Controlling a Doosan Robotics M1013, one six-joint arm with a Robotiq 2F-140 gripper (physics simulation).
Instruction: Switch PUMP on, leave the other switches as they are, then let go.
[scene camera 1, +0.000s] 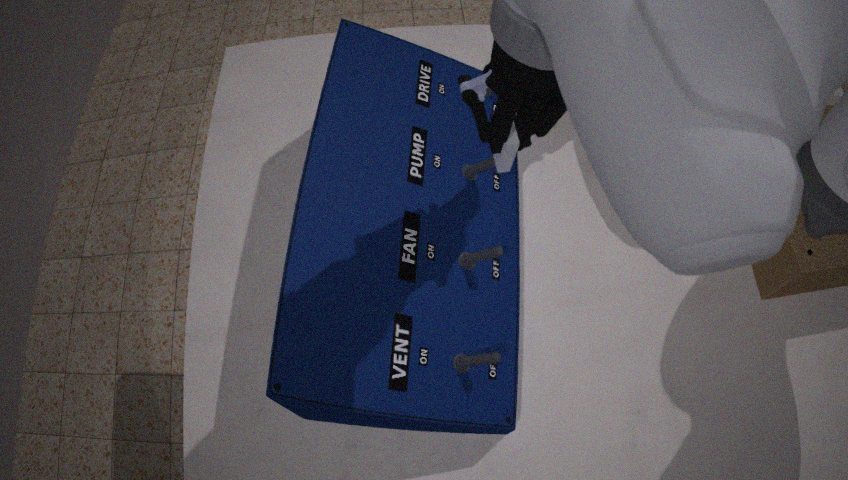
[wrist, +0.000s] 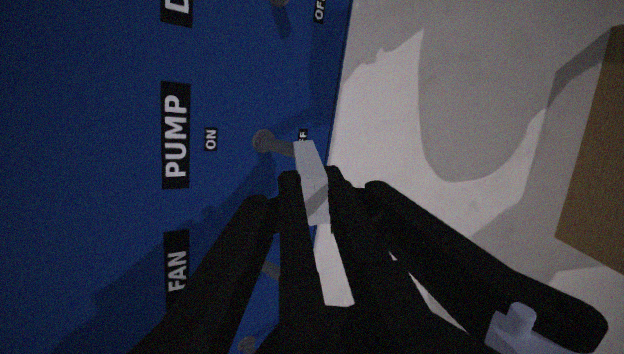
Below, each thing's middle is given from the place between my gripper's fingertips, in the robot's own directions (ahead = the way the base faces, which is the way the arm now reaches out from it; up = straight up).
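Relative to the blue switch panel (scene camera 1: 378, 305), my gripper is seen 50 mm above it, 110 mm short of it and 50 mm to the right of it.
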